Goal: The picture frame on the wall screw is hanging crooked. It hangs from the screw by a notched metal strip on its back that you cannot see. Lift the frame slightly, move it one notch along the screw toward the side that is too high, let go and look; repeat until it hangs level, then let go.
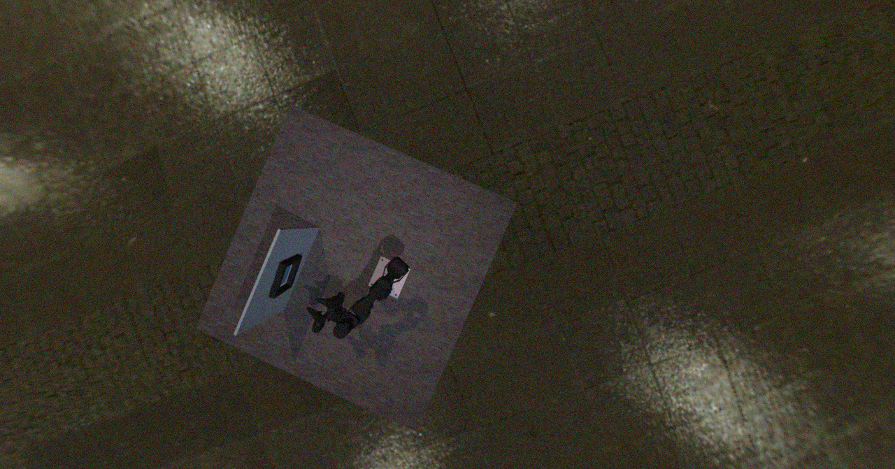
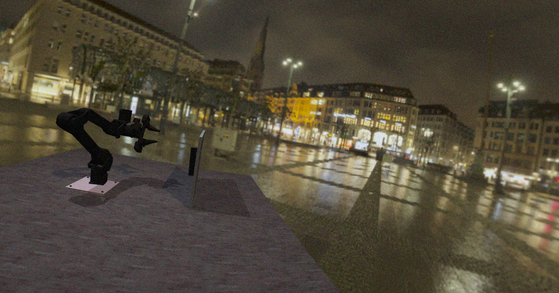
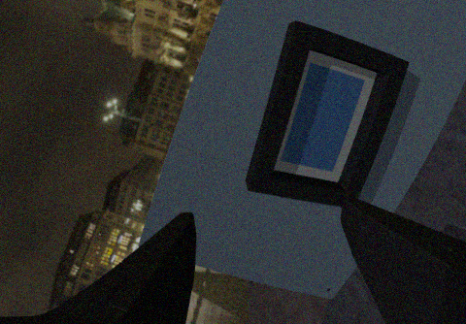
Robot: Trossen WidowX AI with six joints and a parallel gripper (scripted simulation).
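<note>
The picture frame lies 190 mm ahead of my gripper tip, 60 mm to the right of it and 90 mm below it. Round my gripper tip: wall panel 210 mm ahead, 50 mm to the right, 100 mm below.
</note>
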